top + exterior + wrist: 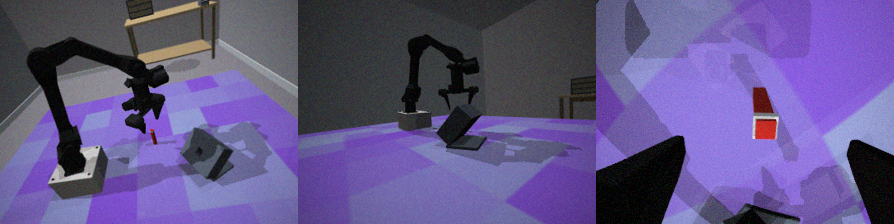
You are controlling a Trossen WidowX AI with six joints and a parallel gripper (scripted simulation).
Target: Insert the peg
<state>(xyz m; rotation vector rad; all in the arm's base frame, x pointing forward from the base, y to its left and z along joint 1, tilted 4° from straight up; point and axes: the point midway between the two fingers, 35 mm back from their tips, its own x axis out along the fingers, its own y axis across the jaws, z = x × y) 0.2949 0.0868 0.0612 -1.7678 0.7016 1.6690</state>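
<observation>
Now: the red peg 40 mm below my gripper tip. The rest, counted from my gripper tip: sloped grey panel: 170 mm to the right, 140 mm ahead, 30 mm below; grey foot plate: 170 mm to the right, 160 mm ahead, 100 mm below.
</observation>
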